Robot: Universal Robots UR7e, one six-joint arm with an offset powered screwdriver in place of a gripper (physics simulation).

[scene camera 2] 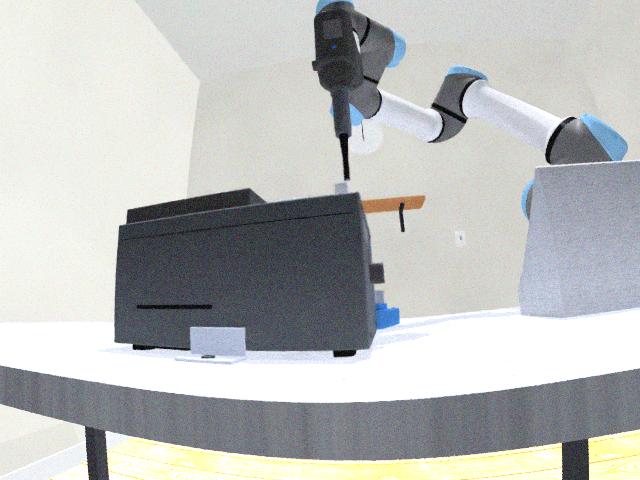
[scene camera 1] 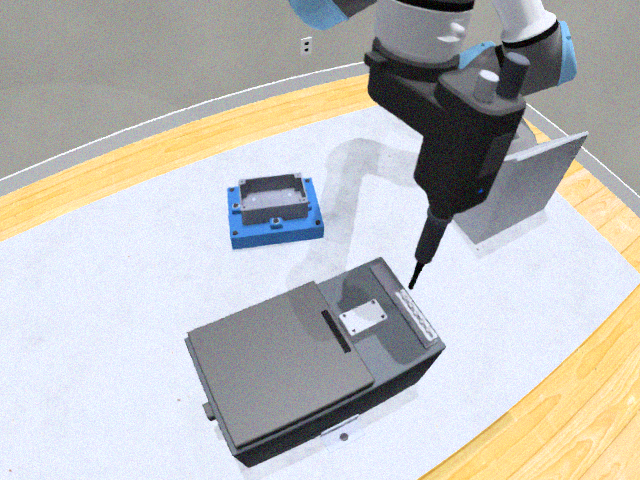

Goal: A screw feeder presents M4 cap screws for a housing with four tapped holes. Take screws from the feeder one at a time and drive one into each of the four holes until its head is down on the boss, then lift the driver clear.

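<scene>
The screw feeder [scene camera 1: 279, 361] [scene camera 2: 237, 273] is a large dark box with a light strip [scene camera 1: 416, 315] along one end of its top. The grey open housing [scene camera 1: 273, 212] sits in a blue fixture [scene camera 1: 279, 237] behind the feeder; part of the blue fixture [scene camera 2: 387, 317] shows past the feeder in scene camera 2. Housing corner holes are too small to tell whether they hold screws. My screwdriver [scene camera 1: 410, 287] [scene camera 2: 346, 178] points down, its thin dark tip near the strip's far end in scene camera 1 and slightly above the feeder's top edge in scene camera 2. Whether a screw is on the tip cannot be told.
A white plate [scene camera 1: 356, 321] with small dark holes lies on the feeder's top. A grey upright panel [scene camera 1: 522, 191] [scene camera 2: 573, 242] stands near the arm's base. A small light bracket [scene camera 1: 341, 432] [scene camera 2: 217, 341] stands beside the feeder. The table edge [scene camera 2: 320, 428] curves around the front.
</scene>
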